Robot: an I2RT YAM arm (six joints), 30 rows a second.
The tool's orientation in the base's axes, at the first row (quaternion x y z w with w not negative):
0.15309 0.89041 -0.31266 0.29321
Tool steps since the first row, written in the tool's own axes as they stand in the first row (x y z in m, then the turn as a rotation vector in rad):
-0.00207 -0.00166 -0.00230 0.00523 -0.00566 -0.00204
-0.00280 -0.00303 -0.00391 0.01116 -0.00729 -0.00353
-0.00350 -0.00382 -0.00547 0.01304 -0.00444 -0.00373
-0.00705 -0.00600 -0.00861 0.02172 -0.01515 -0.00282
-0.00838 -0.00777 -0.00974 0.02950 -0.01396 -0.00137
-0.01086 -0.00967 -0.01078 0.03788 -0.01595 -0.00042
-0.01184 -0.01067 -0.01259 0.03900 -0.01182 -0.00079
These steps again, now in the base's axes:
-0.00012 0.00004 0.00351 -0.00754 -0.00250 0.00070
-0.00086 -0.00002 0.00562 -0.01355 -0.00224 -0.00126
-0.00134 0.00033 0.00741 -0.01380 0.00021 -0.00362
-0.00090 0.00039 0.01260 -0.02508 -0.00772 -0.00456
-0.00115 -0.00034 0.01497 -0.02999 -0.00706 -0.01084
-0.00052 -0.00133 0.01805 -0.03704 -0.00843 -0.01569
-0.00098 -0.00100 0.02026 -0.03619 -0.00496 -0.01808

